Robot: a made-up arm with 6 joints.
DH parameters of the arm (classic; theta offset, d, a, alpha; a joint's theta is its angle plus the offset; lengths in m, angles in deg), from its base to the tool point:
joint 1: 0 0.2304 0 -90
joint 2: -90 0 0.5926 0
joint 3: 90 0.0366 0 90
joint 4: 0 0.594 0 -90
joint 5: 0 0 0 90
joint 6: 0 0.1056 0 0
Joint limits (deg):
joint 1: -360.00..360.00
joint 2: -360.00..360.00
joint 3: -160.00..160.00
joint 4: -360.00..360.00
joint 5: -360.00..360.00
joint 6: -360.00..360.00
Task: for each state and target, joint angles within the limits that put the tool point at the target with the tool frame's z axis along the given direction. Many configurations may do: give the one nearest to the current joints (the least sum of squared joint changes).
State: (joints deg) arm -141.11 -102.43 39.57 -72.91 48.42 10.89
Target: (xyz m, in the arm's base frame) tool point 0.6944 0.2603 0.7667 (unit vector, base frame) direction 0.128 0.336 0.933
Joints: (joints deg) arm -158.80 -103.61 89.97 -92.98 15.51 10.89
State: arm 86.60 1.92 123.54 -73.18 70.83 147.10
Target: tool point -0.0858 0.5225 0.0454 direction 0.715 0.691 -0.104
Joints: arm 105.35 45.22 129.41 -118.07 81.48 147.10
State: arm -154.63 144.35 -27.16 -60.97 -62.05 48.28
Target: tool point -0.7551 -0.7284 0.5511 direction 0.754 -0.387 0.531
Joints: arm -142.46 96.59 -40.65 -50.01 -90.15 48.28
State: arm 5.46 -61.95 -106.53 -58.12 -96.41 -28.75
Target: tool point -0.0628 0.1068 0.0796 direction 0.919 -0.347 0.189
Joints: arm -32.09 -51.86 -153.51 -11.55 -76.01 -28.75
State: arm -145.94 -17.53 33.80 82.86 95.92 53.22
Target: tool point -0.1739 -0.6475 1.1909 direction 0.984 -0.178 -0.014
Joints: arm -116.89 30.31 10.38 102.25 101.38 53.22
